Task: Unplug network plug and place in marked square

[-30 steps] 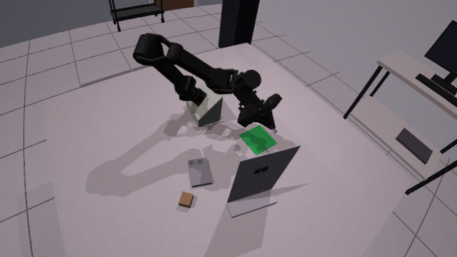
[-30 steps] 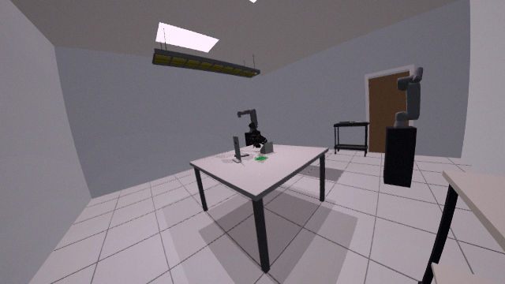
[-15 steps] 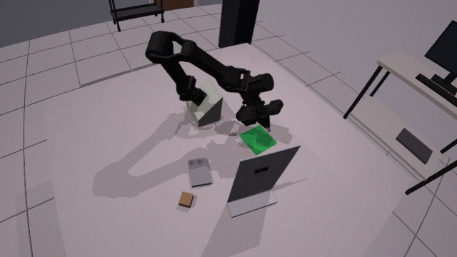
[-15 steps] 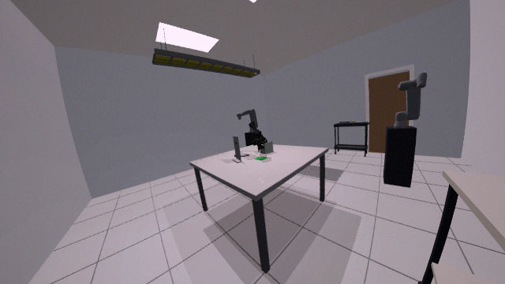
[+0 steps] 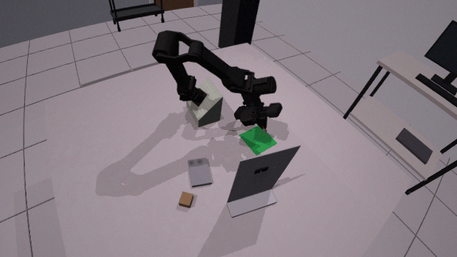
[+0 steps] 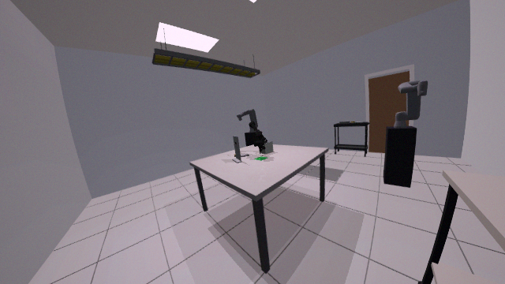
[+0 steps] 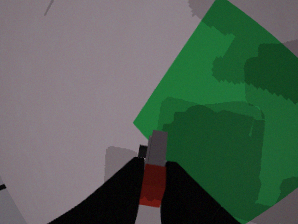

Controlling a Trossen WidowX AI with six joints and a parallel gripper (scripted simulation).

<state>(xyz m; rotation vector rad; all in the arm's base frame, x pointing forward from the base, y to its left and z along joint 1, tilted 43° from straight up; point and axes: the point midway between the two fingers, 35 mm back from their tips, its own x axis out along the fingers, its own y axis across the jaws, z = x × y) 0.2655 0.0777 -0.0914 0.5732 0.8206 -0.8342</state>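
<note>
The green marked square lies 10 mm behind my gripper tip and 80 mm below it. From my gripper tip the other things lie so: grey upright panel 170 mm ahead, 210 mm to the right, 50 mm above; small brown block 50 mm ahead, 390 mm to the right, 70 mm below; flat grey plate 10 mm behind, 300 mm to the right, 70 mm below.
</note>
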